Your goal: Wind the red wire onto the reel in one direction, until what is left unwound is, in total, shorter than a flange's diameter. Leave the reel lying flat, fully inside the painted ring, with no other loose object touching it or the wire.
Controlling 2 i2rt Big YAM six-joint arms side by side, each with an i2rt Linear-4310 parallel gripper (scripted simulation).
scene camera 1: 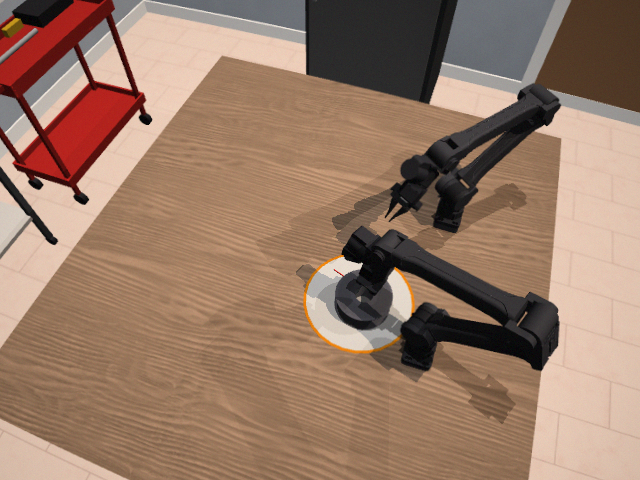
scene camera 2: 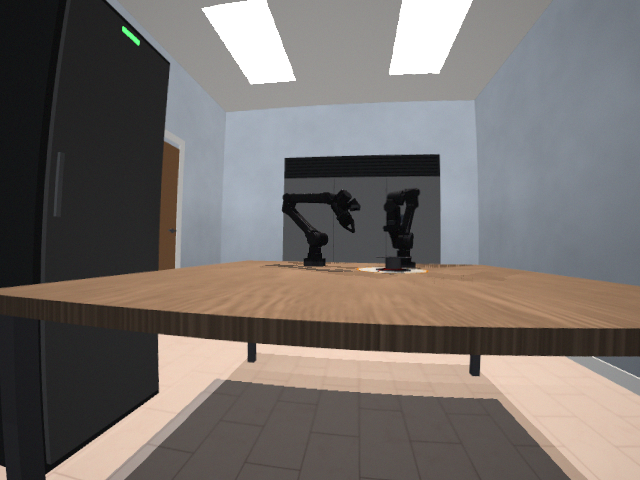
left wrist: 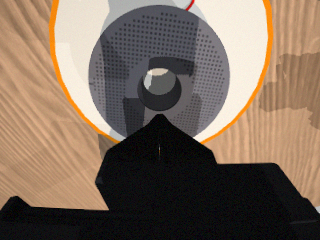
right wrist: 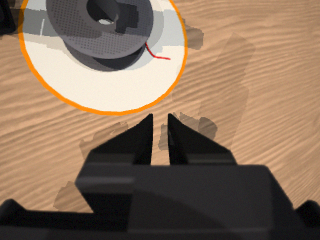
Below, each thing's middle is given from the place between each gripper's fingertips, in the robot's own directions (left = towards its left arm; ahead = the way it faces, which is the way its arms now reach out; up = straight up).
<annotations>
My left gripper is now 1 cm short of the dark grey reel (scene camera 1: 347, 290) and 9 cm above it.
I see my right gripper 10 mm short of the dark grey reel, 200 mm to the right of it and 160 mm above it.
</annotations>
